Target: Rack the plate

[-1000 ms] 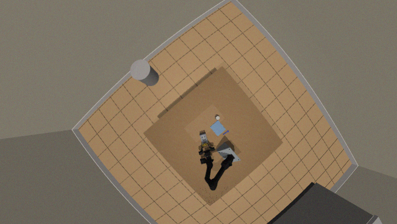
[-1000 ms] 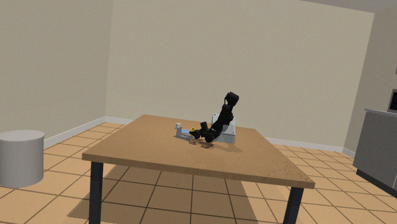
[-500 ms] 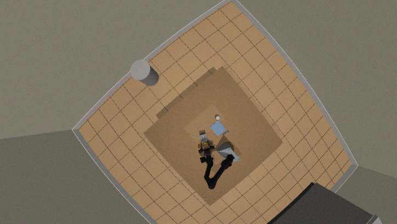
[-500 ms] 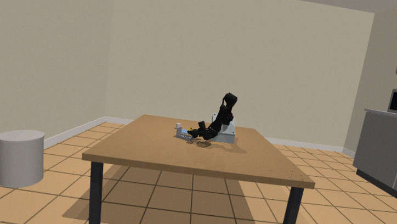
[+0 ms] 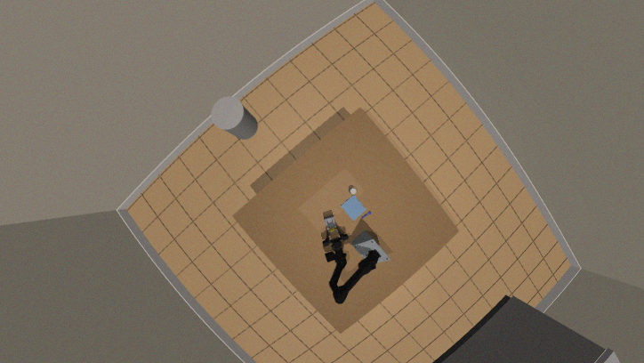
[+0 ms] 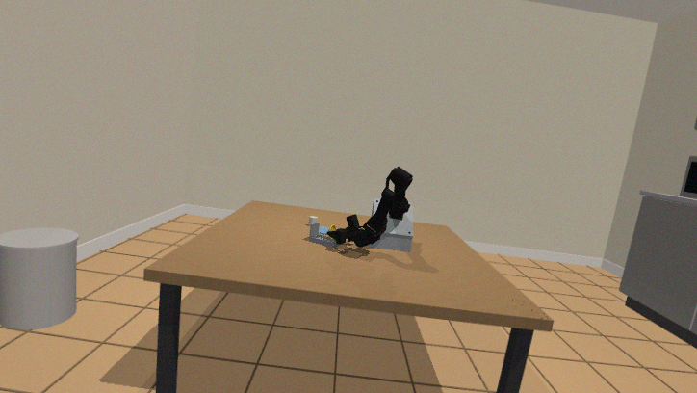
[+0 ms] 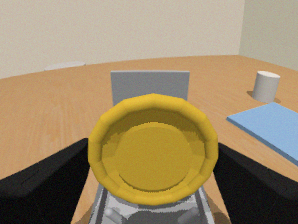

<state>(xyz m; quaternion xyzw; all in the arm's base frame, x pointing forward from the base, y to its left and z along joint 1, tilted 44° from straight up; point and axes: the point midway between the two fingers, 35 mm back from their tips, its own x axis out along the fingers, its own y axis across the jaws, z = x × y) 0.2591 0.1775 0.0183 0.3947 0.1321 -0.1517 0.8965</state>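
The grey dish rack lies 20 mm ahead of my gripper tip, 10 mm to the right of it and 30 mm below it. Round my gripper tip: blue spoon (100 mm behind, 270 mm to the right, 50 mm below); then light blue mat (10 mm ahead, 220 mm to the right, 50 mm below); then yellow plate (10 mm behind).
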